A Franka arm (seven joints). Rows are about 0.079 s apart.
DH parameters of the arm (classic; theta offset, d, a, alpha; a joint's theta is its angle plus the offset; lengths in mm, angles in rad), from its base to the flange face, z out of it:
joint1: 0 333 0 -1.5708
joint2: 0 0 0 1.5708
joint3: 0 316 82.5 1.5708
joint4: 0 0 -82.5 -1.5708
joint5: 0 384 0 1.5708
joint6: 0 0 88 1.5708
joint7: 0 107 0 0
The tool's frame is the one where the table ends.
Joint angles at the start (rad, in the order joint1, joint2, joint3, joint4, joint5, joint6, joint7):
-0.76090, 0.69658, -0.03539, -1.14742, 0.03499, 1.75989, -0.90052
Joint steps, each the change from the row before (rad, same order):
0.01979, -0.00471, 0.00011, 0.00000, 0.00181, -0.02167, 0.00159
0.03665, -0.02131, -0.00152, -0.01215, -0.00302, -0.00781, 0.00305
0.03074, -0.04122, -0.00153, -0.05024, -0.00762, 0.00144, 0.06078
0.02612, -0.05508, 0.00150, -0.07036, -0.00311, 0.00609, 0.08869
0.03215, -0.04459, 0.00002, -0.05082, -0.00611, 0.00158, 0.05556
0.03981, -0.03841, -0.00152, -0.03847, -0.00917, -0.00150, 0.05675
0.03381, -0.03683, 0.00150, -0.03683, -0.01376, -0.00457, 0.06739
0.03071, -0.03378, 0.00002, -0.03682, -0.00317, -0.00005, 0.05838
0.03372, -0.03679, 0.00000, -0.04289, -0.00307, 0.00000, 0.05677
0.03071, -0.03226, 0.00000, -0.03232, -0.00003, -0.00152, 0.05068
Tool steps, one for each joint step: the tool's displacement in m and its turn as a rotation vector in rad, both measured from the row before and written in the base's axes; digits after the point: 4 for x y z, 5 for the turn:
0.0084, 0.0125, 0.0018, 0.01334, 0.01068, 0.01807
0.0146, 0.0214, 0.0093, -0.00346, 0.00143, 0.03303
0.0061, 0.0214, 0.0065, -0.00473, 0.01480, -0.03010
0.0014, 0.0226, 0.0069, -0.00190, 0.01393, -0.06145
0.0046, 0.0236, 0.0077, -0.00578, 0.01051, -0.02226
0.0074, 0.0261, 0.0086, -0.01151, 0.00992, -0.01594
0.0045, 0.0238, 0.0077, -0.01430, 0.01394, -0.02849
0.0030, 0.0217, 0.0056, -0.00701, 0.00649, -0.02682
0.0019, 0.0240, 0.0045, -0.00559, 0.00872, -0.02225
0.0017, 0.0215, 0.0060, -0.00499, 0.00307, -0.01994

